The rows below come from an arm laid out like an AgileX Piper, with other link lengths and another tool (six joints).
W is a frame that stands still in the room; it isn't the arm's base.
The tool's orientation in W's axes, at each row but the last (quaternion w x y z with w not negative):
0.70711 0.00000 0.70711 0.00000
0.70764 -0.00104 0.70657 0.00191
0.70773 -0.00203 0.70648 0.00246
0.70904 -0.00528 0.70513 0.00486
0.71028 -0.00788 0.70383 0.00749
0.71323 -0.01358 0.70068 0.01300
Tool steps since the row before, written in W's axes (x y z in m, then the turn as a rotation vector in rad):
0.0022 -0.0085 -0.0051 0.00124 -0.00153 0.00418
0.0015 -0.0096 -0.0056 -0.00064 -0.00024 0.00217
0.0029 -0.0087 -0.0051 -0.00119 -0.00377 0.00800
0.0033 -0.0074 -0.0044 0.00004 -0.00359 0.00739
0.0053 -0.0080 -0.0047 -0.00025 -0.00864 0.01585
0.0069 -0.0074 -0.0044 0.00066 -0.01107 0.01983
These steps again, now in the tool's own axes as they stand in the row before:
0.0051 -0.0085 0.0022 -0.00418 -0.00153 0.00124
0.0056 -0.0096 0.0015 -0.00217 -0.00023 -0.00064
0.0051 -0.0087 0.0028 -0.00800 -0.00376 -0.00120
0.0044 -0.0074 0.0032 -0.00739 -0.00359 0.00003
0.0048 -0.0081 0.0051 -0.01585 -0.00864 -0.00029
0.0045 -0.0076 0.0065 -0.01981 -0.01111 0.00059

